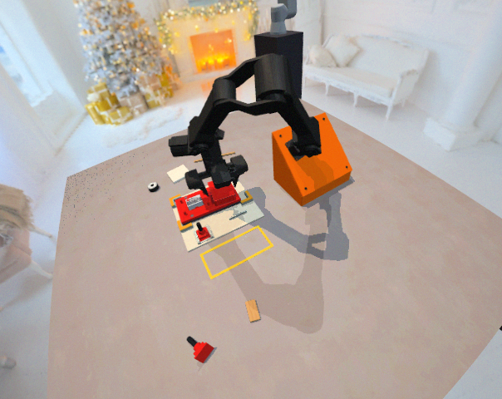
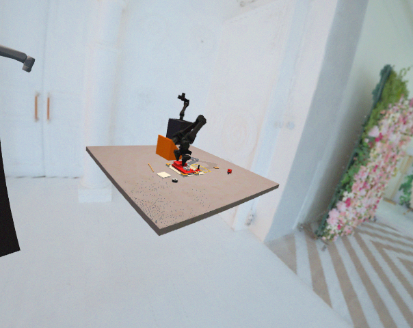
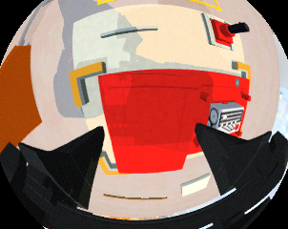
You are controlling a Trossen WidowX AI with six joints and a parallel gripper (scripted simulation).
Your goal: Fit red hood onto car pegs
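My gripper tip is 9 cm short of the grey engine block, 2 cm to the left of it and 1 cm above it. Also, from my gripper tip: thin stick: 10 cm behind, 23 cm to the right, 3 cm below; white card: 7 cm ahead, 24 cm to the right, 3 cm below; hood: right at my gripper tip.
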